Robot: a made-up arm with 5 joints.
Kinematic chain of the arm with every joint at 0, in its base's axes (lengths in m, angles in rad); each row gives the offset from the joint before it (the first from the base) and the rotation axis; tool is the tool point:
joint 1: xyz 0 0 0.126 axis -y
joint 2: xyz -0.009 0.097 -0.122 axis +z
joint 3: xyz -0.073 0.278 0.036 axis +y
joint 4: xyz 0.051 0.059 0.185 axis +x
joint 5: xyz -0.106 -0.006 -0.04 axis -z
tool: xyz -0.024 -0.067 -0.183
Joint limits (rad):
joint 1: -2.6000..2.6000
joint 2: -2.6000..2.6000
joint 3: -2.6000..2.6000
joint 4: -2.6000..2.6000
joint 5: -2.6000..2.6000
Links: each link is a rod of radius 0.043 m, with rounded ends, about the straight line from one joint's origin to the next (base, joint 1, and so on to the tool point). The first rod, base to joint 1, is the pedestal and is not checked.
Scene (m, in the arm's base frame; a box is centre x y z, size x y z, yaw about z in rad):
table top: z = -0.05
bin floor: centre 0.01 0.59 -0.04 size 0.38 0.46 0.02 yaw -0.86
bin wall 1: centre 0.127 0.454 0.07 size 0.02 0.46 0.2 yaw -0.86
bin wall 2: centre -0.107 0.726 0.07 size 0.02 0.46 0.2 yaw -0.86
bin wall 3: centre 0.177 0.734 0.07 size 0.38 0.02 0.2 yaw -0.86
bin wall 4: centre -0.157 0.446 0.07 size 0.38 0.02 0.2 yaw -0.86
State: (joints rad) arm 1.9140 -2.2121 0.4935 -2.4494 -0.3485
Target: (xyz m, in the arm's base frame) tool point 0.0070 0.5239 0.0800
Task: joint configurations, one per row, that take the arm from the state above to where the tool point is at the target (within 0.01 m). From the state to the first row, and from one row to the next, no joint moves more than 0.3 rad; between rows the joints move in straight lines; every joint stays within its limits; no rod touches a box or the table.
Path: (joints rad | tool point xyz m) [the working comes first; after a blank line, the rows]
Joints at the target: 2.1428 -1.1216 -1.0299 -1.9382 -0.0170
Straight joint move there: touches bin wall 4.

1: 1.9365 -2.1256 0.2234 -2.3923 -0.2927 | -0.3748 0.0050 0.2160
2: 1.9591 -2.0392 -0.0467 -2.3351 -0.2369 | -0.3830 0.1309 0.2556
3: 1.9816 -1.9527 -0.3168 -2.2780 -0.1810 | -0.3551 0.2547 0.2856
4: 2.0041 -1.8663 -0.5869 -2.2209 -0.1252 | -0.2942 0.3645 0.3060
5: 2.0267 -1.7798 -0.8570 -2.1637 -0.0694 | -0.2069 0.4504 0.3185
6: 2.0492 -1.6934 -1.1271 -2.1066 -0.0136 | -0.1027 0.5048 0.3266
7: 2.0718 -1.6069 -1.3972 -2.0494 0.0422 | 0.0070 0.5239 0.3336
8: 2.1073 -1.3642 -1.2136 -1.9938 0.0126 | 0.0022 0.5437 0.2023
9: 2.1428 -1.1216 -1.0299 -1.9382 -0.0170 | 0.0070 0.5239 0.0800

